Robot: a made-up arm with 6 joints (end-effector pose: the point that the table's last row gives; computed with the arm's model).
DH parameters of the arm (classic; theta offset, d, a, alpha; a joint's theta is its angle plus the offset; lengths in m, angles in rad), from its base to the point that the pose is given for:
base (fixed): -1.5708 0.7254 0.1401 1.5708
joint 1: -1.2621 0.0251 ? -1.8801
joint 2: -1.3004 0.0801 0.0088 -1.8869
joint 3: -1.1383 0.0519 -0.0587 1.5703
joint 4: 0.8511 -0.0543 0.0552 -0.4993
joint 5: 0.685 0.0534 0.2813 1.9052
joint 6: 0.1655 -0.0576 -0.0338 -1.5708
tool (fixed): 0 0.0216 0 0
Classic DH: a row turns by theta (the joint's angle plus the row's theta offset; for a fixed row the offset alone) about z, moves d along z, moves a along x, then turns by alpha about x.
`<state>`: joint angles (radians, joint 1 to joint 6).
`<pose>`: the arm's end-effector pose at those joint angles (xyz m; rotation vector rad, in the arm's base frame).
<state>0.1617 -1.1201 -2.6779 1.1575 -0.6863 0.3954</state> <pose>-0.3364 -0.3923 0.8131 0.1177 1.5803 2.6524</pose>
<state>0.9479 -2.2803 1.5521 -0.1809 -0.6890 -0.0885</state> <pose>-0.2307 0.1042 0.8069 -0.0118 0.1057 1.8490</pose>
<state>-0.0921 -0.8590 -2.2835 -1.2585 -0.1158 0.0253</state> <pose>0.1007 -0.1788 0.5216 -1.5145 0.2839 0.8845</pose>
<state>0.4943 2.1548 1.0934 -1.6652 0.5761 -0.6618</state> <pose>0.2097 -0.0596 0.6277 0.6136 1.4534 0.0972</pose>
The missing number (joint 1, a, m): -0.0282
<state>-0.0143 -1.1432 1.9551 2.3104 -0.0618 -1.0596</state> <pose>0.2983 -0.3845 0.7094 1.0078 0.8867 -0.0418</pose>
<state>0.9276 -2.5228 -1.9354 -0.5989 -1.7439 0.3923</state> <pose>-0.1038 -0.2825 0.7075 -1.6283 1.5271 1.0037</pose>
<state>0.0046 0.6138 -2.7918 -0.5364 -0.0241 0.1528</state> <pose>0.2468 -0.0586 0.6138 -2.1533 -0.9417 0.9178</pose>
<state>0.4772 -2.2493 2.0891 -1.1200 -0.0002 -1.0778</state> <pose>-0.1641 0.1018 0.7288 -1.0130 1.2940 1.5285</pose>
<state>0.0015 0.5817 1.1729 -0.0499 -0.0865 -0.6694</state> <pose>0.2152 -0.0375 0.5094 1.2039 1.7938 0.0357</pose>
